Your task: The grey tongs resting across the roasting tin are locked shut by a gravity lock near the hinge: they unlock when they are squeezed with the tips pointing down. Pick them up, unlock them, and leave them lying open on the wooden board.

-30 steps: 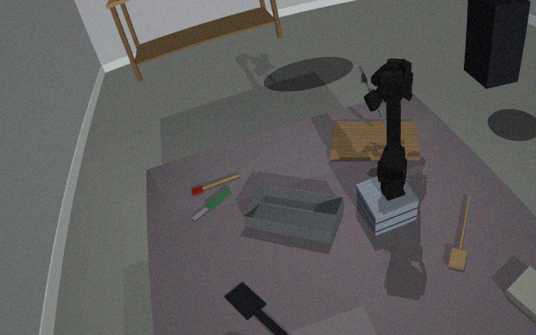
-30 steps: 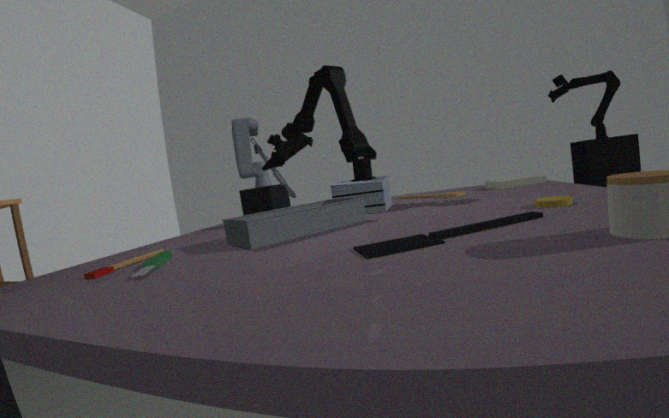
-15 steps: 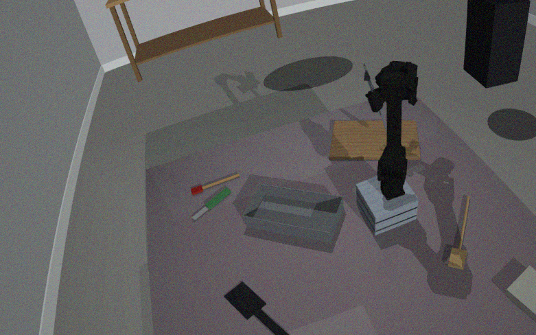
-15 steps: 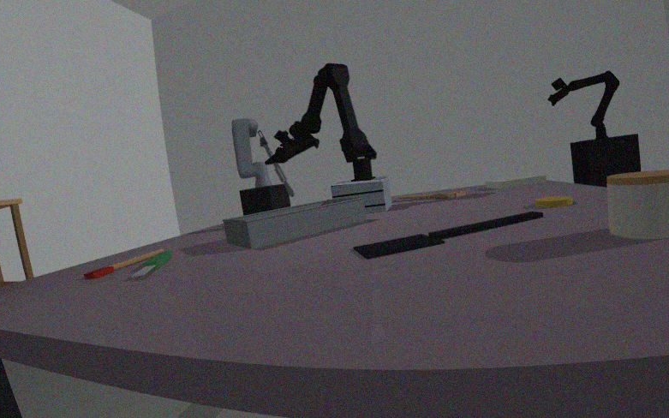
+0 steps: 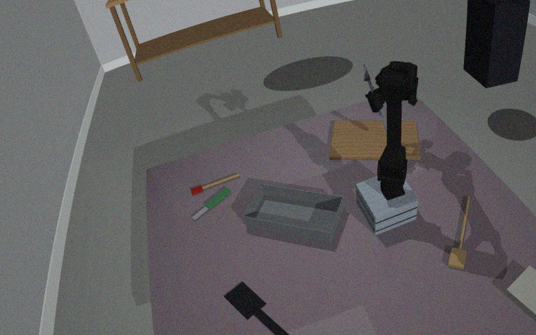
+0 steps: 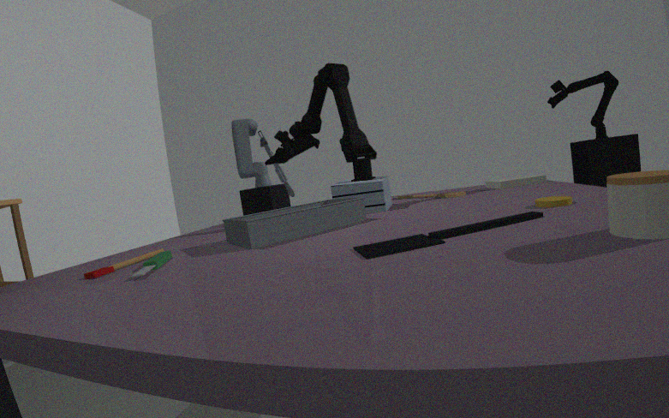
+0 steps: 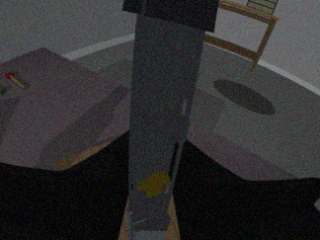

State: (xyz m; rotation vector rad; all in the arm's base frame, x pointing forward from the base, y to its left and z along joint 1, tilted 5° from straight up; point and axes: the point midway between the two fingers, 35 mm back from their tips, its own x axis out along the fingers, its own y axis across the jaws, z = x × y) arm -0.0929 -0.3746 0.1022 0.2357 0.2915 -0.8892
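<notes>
Now: gripper tip 30 mm to the right of the yellow lock piece, 20 mm past it and 10 mm below it. From my gripper tip the other things lie so: wooden board: 200 mm below, 20 mm to the left, 20 mm behind; green-handled tool: 680 mm ahead, 200 mm below, 150 mm to the left; grey roasting tin: 380 mm ahead, 310 mm to the left, 180 mm below.
</notes>
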